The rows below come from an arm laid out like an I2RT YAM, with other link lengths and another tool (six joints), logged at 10 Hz.
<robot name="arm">
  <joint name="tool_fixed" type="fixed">
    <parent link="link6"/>
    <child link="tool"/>
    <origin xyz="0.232 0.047 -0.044" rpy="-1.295 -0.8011 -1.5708"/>
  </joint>
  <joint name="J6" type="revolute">
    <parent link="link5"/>
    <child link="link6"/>
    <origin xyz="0.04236 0 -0.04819" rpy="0 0 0"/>
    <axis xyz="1 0 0"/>
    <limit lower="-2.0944" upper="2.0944"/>
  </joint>
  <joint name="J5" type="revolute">
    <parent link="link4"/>
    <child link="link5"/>
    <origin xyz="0.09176 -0.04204 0.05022" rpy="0 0 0"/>
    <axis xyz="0 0 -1"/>
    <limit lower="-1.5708" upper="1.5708"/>
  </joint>
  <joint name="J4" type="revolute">
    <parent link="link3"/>
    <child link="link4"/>
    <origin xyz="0.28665 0.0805 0.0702" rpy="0 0 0"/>
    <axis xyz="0 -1 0"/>
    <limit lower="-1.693" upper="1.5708"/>
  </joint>
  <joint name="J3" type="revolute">
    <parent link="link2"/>
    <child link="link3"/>
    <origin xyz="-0.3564 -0.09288 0" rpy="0 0 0"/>
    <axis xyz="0 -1 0"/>
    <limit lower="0" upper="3.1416"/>
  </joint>
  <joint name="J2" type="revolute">
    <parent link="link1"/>
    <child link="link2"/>
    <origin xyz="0.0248 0.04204 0.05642" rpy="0 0 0"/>
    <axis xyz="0 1 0"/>
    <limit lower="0" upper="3.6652"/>
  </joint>
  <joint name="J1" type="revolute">
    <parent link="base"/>
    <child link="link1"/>
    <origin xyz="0 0 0.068" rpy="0 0 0"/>
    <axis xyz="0 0 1"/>
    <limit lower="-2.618" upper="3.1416"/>
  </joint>
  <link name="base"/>
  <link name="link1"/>
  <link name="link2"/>
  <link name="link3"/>
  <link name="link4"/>
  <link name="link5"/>
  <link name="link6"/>
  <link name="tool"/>
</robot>
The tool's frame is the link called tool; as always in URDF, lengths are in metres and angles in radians.
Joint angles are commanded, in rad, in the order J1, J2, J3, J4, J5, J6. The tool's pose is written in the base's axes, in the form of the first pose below.
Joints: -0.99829 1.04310 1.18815 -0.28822 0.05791 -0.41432
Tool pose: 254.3 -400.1 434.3 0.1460 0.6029 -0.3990 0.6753
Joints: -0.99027 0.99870 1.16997 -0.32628 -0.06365 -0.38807
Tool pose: 275.2 -361.4 430.1 0.0875 0.6186 -0.3743 0.6852
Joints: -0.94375 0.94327 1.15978 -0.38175 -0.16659 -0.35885
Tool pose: 298.4 -307.4 429.3 0.0212 0.6352 -0.3428 0.6918
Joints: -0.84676 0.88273 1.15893 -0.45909 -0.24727 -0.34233
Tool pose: 320.7 -236.8 427.4 0.0517 -0.6593 0.2986 -0.6881
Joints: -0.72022 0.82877 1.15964 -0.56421 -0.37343 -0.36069
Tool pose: 336.2 -143.1 414.5 0.1470 -0.6993 0.2265 -0.6618
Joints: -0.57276 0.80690 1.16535 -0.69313 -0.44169 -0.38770
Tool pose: 333.6 -61.4 386.9 0.2278 -0.7403 0.1705 -0.6090
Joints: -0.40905 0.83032 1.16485 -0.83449 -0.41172 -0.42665
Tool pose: 320.3 -8.1 337.7 0.2706 -0.7917 0.1408 -0.5293
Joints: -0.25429 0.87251 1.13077 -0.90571 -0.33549 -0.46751
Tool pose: 309.1 21.8 284.7 0.2779 -0.8390 0.1095 -0.4549
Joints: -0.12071 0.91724 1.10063 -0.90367 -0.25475 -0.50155
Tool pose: 309.8 39.1 251.9 0.2674 -0.8681 0.0671 -0.4127
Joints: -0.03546 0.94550 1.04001 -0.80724 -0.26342 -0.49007
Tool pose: 324.8 67.6 236.1 0.2907 -0.8672 0.0324 -0.4031
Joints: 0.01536 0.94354 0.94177 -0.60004 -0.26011 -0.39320
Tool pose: 357.6 89.3 237.8 0.3207 -0.8379 0.0380 -0.4401
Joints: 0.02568 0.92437 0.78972 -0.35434 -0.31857 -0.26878
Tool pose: 377.7 115.2 232.8 0.3768 -0.7976 0.0561 -0.4676
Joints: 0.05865 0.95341 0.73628 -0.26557 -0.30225 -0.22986
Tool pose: 386.7 126.3 217.0 0.3868 -0.7944 0.0627 -0.4640
